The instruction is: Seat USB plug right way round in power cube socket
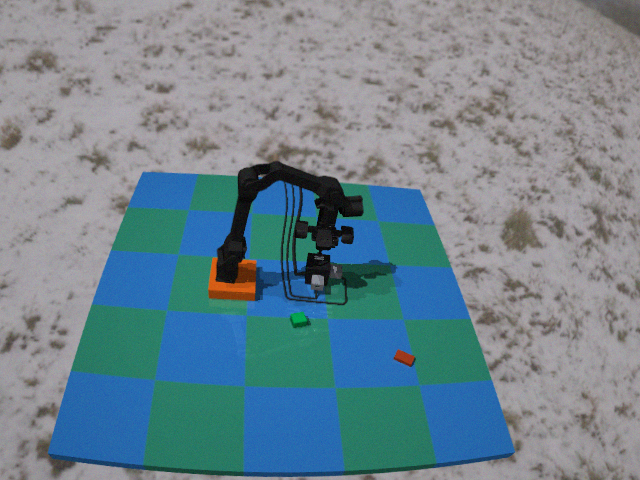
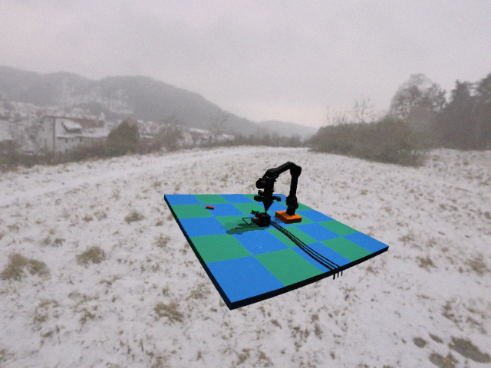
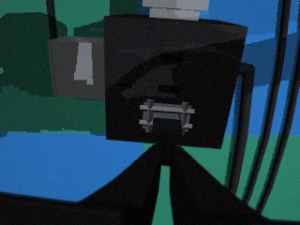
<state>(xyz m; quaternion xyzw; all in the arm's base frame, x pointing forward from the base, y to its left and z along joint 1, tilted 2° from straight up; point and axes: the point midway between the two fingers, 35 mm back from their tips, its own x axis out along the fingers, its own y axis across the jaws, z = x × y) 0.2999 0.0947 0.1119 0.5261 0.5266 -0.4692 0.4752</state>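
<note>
Now: gripper tip 20 mm above the dark USB plug. Round my gripper tip: red block 340 mm to the right, 280 mm ahead, 100 mm below; green block 230 mm to the right, 100 mm below, 50 mm behind; silver-framed socket 40 mm below.
</note>
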